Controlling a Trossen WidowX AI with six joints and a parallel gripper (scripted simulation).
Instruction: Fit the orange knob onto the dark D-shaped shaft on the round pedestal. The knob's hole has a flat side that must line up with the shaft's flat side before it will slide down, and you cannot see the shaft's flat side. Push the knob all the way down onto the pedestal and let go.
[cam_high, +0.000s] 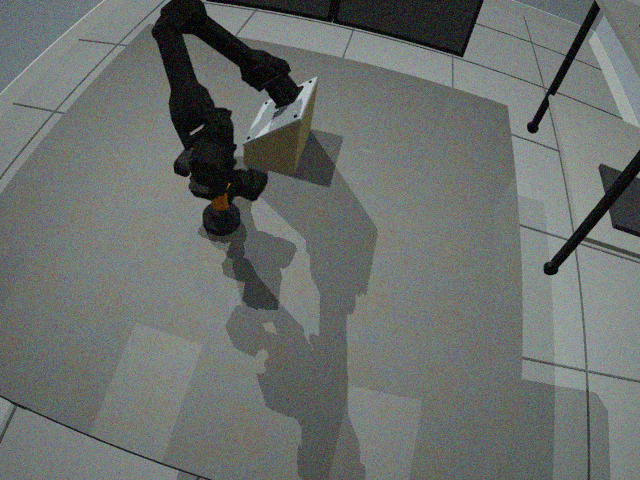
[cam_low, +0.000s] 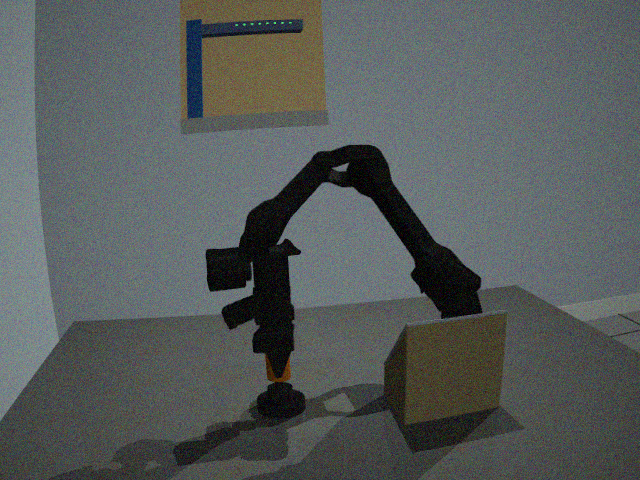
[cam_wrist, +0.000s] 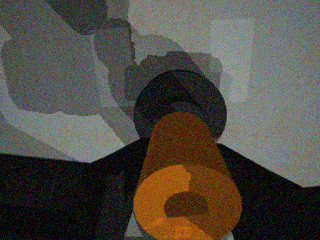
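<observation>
The orange knob lies 2 cm above my gripper tip. The rest, counted from my gripper tip: dark round pedestal (4 cm below).
</observation>
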